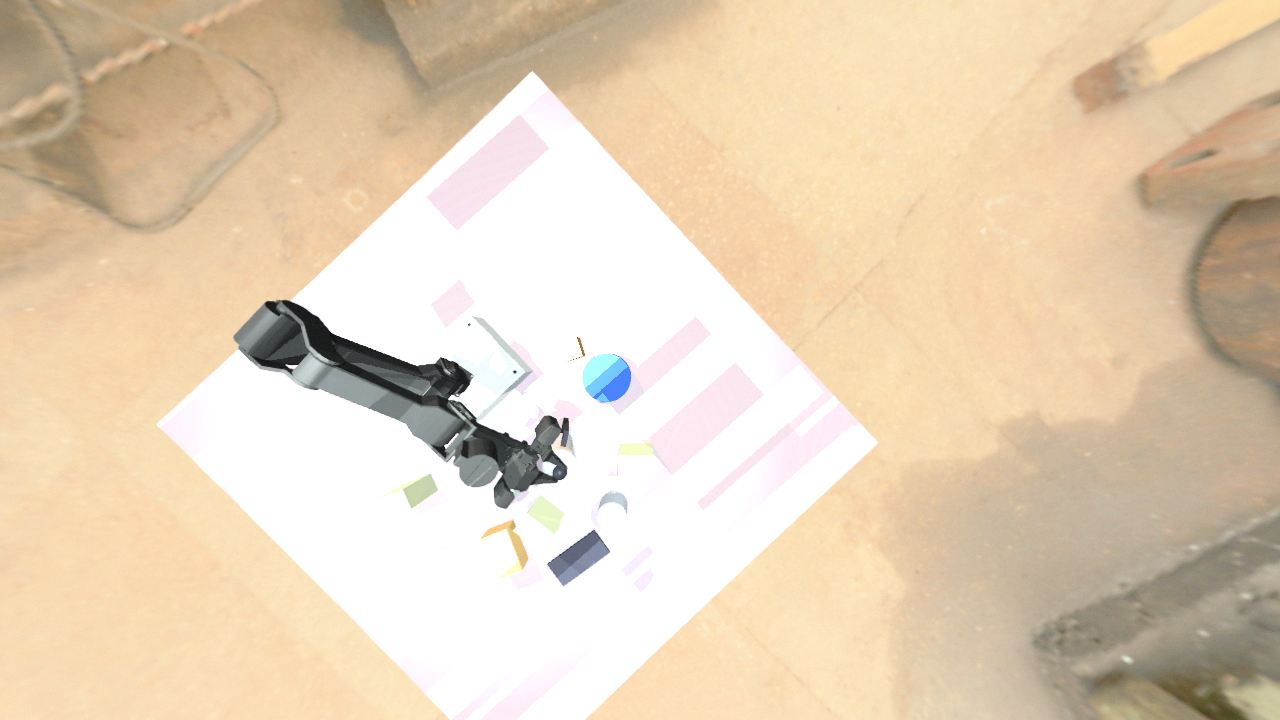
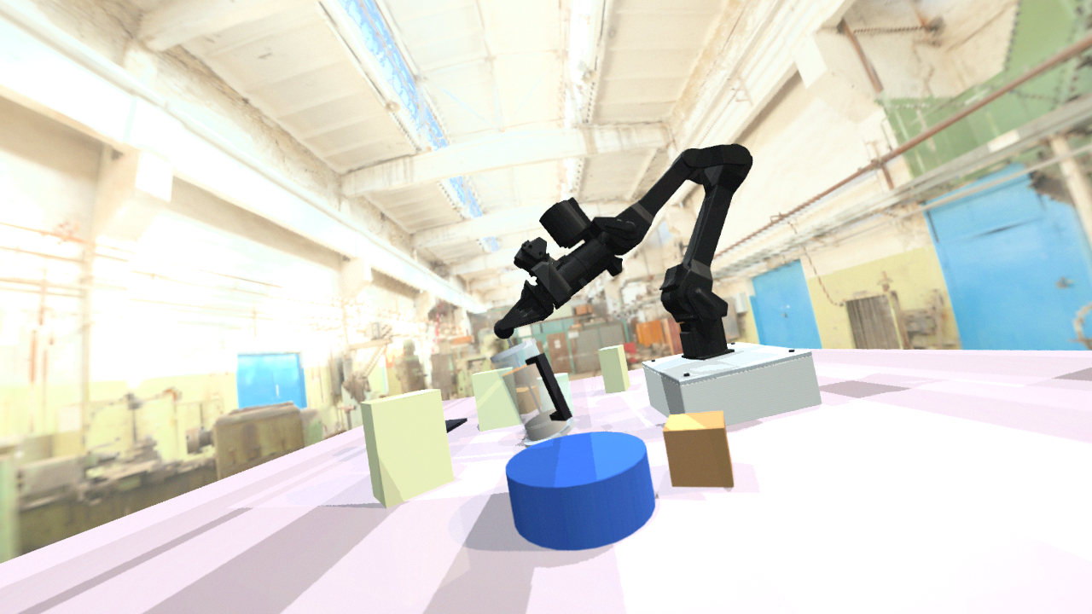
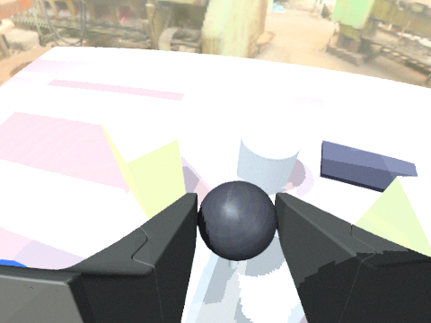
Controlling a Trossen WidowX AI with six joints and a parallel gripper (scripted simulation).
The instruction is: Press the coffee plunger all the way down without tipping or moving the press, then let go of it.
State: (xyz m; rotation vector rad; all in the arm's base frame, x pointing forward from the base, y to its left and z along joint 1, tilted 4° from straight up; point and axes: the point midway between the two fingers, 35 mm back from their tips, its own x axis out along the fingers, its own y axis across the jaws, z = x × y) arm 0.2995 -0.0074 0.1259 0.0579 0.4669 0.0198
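My gripper tip is 8 cm above the coffee press, 4 cm past it and 1 cm to the right of it. The rest, counted from my gripper tip: white cylinder 16 cm ahead, 14 cm below, 6 cm to the right; then blue cylinder 20 cm to the left, 16 cm below, 5 cm behind; then brown cube 21 cm to the left, 16 cm behind, 15 cm below.
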